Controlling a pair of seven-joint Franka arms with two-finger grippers.
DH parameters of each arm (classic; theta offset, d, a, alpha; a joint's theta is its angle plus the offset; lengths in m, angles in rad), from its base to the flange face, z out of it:
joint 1: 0 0.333 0 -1.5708
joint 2: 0 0 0 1.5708
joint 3: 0 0.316 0.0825 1.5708
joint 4: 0 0 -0.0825 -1.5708
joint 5: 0 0.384 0 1.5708
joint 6: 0 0 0.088 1.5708
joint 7: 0 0.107 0 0
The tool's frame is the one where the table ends.
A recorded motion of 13 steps. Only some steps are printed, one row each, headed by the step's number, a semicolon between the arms.
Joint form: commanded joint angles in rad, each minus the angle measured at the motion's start. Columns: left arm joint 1, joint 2, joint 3, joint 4, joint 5, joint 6, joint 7; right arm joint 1, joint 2, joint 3, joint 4, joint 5, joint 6, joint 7.
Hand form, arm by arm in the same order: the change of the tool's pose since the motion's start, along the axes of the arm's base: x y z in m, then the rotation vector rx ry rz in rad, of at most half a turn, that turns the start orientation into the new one. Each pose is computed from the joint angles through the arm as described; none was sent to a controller.
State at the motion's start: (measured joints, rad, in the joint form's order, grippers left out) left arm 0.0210 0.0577 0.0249 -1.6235 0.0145 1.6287 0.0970; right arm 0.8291 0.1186 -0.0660 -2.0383 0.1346 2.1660 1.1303
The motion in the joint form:
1: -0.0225 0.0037 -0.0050 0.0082 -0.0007 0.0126 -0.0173; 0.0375 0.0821 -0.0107 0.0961 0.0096 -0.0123 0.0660
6: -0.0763 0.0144 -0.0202 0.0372 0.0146 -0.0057 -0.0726; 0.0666 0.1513 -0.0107 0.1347 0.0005 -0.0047 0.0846
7: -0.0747 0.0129 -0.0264 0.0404 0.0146 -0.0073 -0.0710; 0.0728 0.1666 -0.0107 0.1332 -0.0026 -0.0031 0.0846
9: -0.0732 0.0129 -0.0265 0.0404 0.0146 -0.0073 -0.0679; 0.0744 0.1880 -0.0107 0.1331 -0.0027 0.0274 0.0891
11: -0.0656 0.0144 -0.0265 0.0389 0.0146 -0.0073 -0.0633; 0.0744 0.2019 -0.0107 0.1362 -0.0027 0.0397 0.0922
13: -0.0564 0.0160 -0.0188 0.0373 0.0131 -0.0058 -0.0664; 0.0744 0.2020 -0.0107 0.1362 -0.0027 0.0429 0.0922
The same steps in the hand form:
1: 0.0034 -0.0157 0.0028 0.0004 -0.0174 -0.0103; 0.0068 0.0309 -0.0053 -0.0015 0.0051 -0.0416
6: 0.0054 -0.0538 0.0089 0.0166 -0.0188 -0.0253; 0.0029 0.0525 -0.0291 -0.0288 0.0121 -0.0261
7: 0.0049 -0.0563 0.0111 0.0159 -0.0218 -0.0314; 0.0002 0.0550 -0.0390 -0.0427 0.0193 -0.0182
9: 0.0050 -0.0555 0.0111 0.0158 -0.0218 -0.0331; 0.0022 0.0579 -0.0496 -0.0390 0.0107 -0.0238
11: 0.0055 -0.0512 0.0095 0.0158 -0.0186 -0.0301; 0.0038 0.0594 -0.0558 -0.0395 0.0085 -0.0278
13: 0.0062 -0.0417 0.0080 0.0152 -0.0168 -0.0101; 0.0041 0.0596 -0.0556 -0.0373 0.0063 -0.0281

